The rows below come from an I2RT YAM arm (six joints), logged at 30 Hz.
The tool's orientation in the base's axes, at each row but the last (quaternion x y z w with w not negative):
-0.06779 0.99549 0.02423 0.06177
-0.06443 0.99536 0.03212 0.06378
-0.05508 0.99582 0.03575 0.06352
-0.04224 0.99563 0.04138 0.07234
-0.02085 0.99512 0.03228 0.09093
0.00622 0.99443 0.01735 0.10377
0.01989 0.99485 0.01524 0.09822
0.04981 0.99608 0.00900 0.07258
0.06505 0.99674 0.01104 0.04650
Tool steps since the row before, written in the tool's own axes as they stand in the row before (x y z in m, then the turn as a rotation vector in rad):
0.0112 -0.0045 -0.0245 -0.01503 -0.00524 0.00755
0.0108 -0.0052 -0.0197 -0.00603 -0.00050 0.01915
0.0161 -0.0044 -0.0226 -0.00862 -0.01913 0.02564
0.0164 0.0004 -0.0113 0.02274 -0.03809 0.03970
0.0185 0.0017 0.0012 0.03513 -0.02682 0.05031
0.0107 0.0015 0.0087 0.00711 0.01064 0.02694
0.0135 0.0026 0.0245 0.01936 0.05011 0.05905
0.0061 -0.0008 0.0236 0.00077 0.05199 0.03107
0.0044 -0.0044 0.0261 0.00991 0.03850 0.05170
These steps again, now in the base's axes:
-0.0133 -0.0073 0.0227 0.01640 -0.00277 -0.00579
-0.0124 -0.0079 0.0178 0.00835 0.00164 -0.01819
-0.0181 -0.0078 0.0200 0.01383 -0.01605 -0.02547
-0.0178 -0.0019 0.0088 -0.01341 -0.03609 -0.04541
-0.0180 0.0011 -0.0044 -0.02421 -0.02457 -0.05740
-0.0087 0.0020 -0.0107 -0.00130 0.01164 -0.02743
-0.0083 0.0038 -0.0266 -0.00556 0.05243 -0.05994
-0.0027 0.0001 -0.0242 0.00885 0.05213 -0.02954
-0.0025 -0.0034 -0.0265 0.00004 0.04029 -0.05129

